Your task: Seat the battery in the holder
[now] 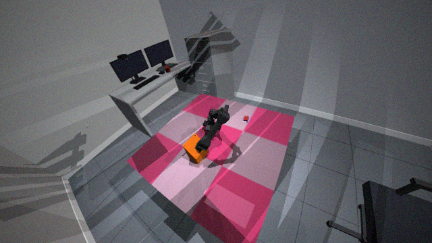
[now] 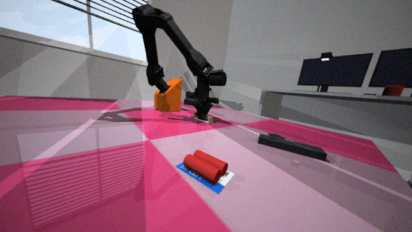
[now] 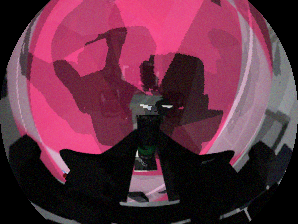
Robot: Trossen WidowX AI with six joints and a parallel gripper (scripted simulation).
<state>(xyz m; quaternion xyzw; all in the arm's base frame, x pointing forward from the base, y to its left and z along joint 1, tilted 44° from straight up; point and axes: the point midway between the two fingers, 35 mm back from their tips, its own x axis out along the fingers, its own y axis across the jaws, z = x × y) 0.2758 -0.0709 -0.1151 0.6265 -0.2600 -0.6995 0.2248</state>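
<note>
Now: gripper tip 10 mm below the battery. Round my gripper tip: flat black bar (360 mm ahead, 10 mm to the right, 10 mm above).
</note>
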